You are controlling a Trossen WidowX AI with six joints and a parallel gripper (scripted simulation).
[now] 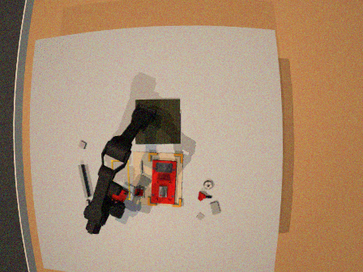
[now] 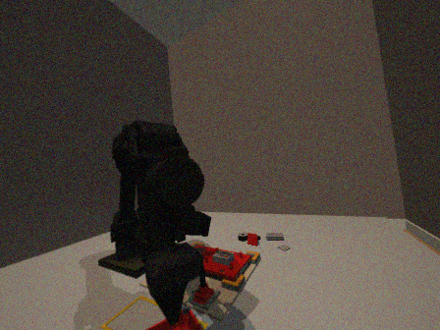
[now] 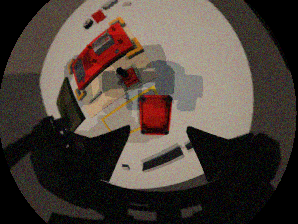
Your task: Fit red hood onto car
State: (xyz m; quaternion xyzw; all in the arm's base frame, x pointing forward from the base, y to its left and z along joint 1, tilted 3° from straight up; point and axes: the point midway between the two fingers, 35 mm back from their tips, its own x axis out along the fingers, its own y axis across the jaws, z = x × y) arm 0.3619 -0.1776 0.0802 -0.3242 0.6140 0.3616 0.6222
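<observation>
The red hood lies 7 cm below my gripper tip. Round my gripper tip: long grey bar 16 cm to the right, 7 cm behind, 6 cm below; grey engine block 23 cm to the left, 5 cm below, 1 cm behind.
</observation>
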